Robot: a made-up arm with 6 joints. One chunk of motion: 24 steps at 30 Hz.
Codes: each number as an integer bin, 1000 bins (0 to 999) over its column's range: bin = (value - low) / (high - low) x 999, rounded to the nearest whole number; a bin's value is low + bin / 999 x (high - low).
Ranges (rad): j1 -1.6..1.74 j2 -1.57..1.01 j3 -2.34..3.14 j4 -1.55..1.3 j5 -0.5..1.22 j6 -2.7..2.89
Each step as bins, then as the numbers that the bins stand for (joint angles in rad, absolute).
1 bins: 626 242 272 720 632 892
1 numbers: 0.4929 -0.9450 -0.8479 0.5041 0.5881 2.2913
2 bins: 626 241 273 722 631 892
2 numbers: 0.4929 -0.9476 -0.8425 0.5098 0.5864 2.2913
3 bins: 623 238 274 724 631 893
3 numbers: 0.4829 -0.9553 -0.8370 0.5155 0.5864 2.2969
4 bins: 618 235 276 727 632 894
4 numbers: 0.4662 -0.9631 -0.8260 0.5240 0.5881 2.3025
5 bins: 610 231 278 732 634 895
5 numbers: 0.4394 -0.9734 -0.8150 0.5383 0.5916 2.3081
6 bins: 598 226 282 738 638 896
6 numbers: 0.3993 -0.9863 -0.7931 0.5554 0.5985 2.3137
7 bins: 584 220 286 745 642 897
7 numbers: 0.3525 -1.0018 -0.7712 0.5754 0.6053 2.3192
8 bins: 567 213 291 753 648 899
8 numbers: 0.2957 -1.0199 -0.7437 0.5982 0.6157 2.3304
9 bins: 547 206 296 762 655 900
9 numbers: 0.2288 -1.0380 -0.7163 0.6239 0.6277 2.3360
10 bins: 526 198 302 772 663 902
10 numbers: 0.1586 -1.0586 -0.6834 0.6524 0.6415 2.3472
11 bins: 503 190 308 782 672 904
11 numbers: 0.0817 -1.0793 -0.6505 0.6809 0.6570 2.3584
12 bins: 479 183 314 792 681 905
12 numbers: 0.0015 -1.0974 -0.6176 0.7095 0.6725 2.3640
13 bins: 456 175 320 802 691 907
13 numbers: -0.0754 -1.1180 -0.5846 0.7380 0.6897 2.3752
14 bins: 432 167 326 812 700 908
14 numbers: -0.1557 -1.1387 -0.5517 0.7665 0.7052 2.3808
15 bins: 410 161 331 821 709 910
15 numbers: -0.2292 -1.1542 -0.5243 0.7922 0.7207 2.3920
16 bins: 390 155 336 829 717 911
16 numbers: -0.2961 -1.1697 -0.4969 0.8150 0.7345 2.3976
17 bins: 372 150 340 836 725 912
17 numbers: -0.3563 -1.1826 -0.4749 0.8350 0.7482 2.4032
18 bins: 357 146 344 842 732 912
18 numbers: -0.4064 -1.1929 -0.4530 0.8521 0.7603 2.4032
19 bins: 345 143 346 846 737 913
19 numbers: -0.4465 -1.2007 -0.4420 0.8635 0.7689 2.4088
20 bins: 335 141 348 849 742 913
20 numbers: -0.4800 -1.2059 -0.4311 0.8721 0.7775 2.4088
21 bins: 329 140 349 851 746 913
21 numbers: -0.5000 -1.2084 -0.4256 0.8778 0.7844 2.4088
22 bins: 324 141 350 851 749 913
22 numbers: -0.5168 -1.2059 -0.4201 0.8778 0.7896 2.4088
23 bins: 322 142 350 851 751 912
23 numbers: -0.5234 -1.2033 -0.4201 0.8778 0.7930 2.4032
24 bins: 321 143 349 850 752 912
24 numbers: -0.5268 -1.2007 -0.4256 0.8749 0.7947 2.4032
